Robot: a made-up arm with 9 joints.
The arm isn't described. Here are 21 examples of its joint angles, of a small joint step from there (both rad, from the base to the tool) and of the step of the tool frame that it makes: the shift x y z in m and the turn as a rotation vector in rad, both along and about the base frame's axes.
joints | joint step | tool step
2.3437 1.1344 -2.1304 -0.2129 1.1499 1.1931 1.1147 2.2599 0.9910 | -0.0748 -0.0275 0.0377 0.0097 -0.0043 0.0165 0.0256 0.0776 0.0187 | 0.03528 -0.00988 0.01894 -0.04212 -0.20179 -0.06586
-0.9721 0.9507 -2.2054 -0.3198 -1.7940 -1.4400 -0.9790 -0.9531 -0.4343 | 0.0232 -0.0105 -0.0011 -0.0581 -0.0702 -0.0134 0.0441 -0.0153 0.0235 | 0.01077 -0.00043 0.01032 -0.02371 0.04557 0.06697
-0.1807 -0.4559 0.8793 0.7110 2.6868 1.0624 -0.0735 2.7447 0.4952 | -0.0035 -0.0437 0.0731 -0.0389 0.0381 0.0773 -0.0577 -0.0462 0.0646 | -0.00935 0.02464 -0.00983 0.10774 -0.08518 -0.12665
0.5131 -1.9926 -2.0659 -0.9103 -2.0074 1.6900 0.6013 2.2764 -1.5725 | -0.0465 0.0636 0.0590 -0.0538 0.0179 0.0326 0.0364 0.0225 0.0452 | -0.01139 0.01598 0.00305 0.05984 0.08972 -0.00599
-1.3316 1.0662 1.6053 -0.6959 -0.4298 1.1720 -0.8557 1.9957 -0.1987 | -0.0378 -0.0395 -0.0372 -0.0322 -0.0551 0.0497 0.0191 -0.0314 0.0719 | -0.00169 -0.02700 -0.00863 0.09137 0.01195 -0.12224
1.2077 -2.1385 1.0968 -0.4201 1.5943 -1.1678 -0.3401 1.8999 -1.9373 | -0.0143 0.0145 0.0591 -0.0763 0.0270 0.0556 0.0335 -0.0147 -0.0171 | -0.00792 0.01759 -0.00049 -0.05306 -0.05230 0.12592
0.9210 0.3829 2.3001 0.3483 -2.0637 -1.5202 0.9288 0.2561 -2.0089 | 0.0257 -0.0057 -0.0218 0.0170 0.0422 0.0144 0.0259 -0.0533 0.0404 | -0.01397 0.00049 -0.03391 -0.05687 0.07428 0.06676
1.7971 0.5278 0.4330 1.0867 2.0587 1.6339 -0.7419 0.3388 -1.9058 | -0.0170 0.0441 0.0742 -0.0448 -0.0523 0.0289 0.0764 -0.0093 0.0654 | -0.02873 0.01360 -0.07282 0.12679 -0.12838 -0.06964
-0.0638 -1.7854 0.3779 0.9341 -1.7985 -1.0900 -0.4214 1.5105 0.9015 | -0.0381 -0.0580 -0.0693 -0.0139 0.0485 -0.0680 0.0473 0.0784 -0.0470 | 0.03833 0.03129 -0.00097 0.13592 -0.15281 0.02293
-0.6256 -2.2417 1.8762 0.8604 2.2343 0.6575 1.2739 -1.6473 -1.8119 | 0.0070 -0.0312 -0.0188 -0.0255 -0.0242 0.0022 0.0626 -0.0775 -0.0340 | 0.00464 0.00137 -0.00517 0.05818 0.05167 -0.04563
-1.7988 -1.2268 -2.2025 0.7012 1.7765 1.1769 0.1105 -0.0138 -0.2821 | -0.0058 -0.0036 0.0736 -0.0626 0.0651 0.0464 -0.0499 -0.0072 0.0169 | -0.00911 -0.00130 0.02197 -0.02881 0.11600 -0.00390
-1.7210 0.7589 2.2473 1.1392 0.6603 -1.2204 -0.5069 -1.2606 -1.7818 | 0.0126 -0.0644 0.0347 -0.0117 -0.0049 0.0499 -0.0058 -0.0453 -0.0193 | -0.00053 -0.00982 0.00428 0.05977 -0.08769 0.00174
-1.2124 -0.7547 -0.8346 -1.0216 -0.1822 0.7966 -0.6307 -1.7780 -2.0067 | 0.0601 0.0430 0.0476 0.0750 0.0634 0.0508 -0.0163 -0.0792 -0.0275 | -0.01103 -0.00371 -0.06409 -0.19957 -0.05094 -0.06534
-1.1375 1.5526 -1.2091 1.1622 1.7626 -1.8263 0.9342 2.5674 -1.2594 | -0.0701 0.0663 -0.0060 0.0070 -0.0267 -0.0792 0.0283 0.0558 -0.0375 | -0.00442 -0.00598 0.04908 -0.07843 -0.11821 0.00183
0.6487 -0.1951 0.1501 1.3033 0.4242 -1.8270 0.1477 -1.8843 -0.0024 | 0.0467 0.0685 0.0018 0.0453 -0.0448 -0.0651 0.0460 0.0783 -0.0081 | -0.01947 0.00098 0.00667 0.08670 0.01154 0.07726
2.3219 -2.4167 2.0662 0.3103 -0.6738 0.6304 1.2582 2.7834 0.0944 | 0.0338 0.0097 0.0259 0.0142 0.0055 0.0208 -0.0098 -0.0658 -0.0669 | 0.00306 0.00085 0.01428 0.03416 0.01293 0.09071
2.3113 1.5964 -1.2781 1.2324 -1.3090 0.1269 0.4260 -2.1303 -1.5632 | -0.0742 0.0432 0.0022 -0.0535 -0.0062 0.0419 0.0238 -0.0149 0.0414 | 0.00687 0.02097 -0.03895 0.10315 -0.04279 0.00375
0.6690 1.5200 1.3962 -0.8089 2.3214 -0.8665 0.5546 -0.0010 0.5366 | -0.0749 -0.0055 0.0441 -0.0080 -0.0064 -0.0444 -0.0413 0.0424 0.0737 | 0.06591 0.01137 0.05346 0.11822 -0.10606 -0.07964
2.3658 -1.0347 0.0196 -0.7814 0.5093 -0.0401 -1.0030 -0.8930 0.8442 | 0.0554 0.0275 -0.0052 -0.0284 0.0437 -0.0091 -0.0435 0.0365 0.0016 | 0.00977 -0.01092 0.02654 -0.02214 0.02587 -0.02841
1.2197 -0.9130 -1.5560 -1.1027 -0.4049 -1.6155 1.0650 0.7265 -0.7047 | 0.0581 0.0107 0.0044 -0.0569 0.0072 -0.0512 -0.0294 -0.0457 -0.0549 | -0.03382 -0.02543 0.03381 -0.07514 0.21570 0.10065
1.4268 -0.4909 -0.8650 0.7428 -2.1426 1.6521 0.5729 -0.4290 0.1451 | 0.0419 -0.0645 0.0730 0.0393 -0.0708 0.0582 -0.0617 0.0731 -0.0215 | -0.03714 0.01579 0.00684 0.01321 0.08765 0.09441
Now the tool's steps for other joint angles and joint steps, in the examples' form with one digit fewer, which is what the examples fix.
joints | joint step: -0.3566 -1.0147 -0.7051 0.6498 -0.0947 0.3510 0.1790 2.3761 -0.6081 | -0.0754 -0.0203 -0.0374 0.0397 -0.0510 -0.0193 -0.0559 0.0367 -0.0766
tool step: 0.0213 0.0269 0.0093 -0.0045 0.0060 -0.0038
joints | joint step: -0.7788 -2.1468 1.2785 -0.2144 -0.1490 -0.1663 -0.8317 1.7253 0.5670 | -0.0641 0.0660 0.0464 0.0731 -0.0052 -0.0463 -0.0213 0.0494 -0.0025
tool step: -0.0105 -0.0213 0.0194 -0.0253 -0.0437 0.0553
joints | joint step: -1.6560 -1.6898 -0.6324 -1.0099 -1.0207 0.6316 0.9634 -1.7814 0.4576 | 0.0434 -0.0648 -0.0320 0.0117 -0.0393 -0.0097 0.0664 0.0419 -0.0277
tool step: 0.0139 -0.0060 -0.0121 0.0646 -0.0052 0.0139
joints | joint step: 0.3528 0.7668 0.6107 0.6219 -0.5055 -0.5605 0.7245 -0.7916 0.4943 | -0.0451 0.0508 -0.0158 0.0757 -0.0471 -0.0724 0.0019 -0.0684 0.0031
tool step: 0.0207 0.0004 -0.0165 0.0821 -0.0569 -0.0143
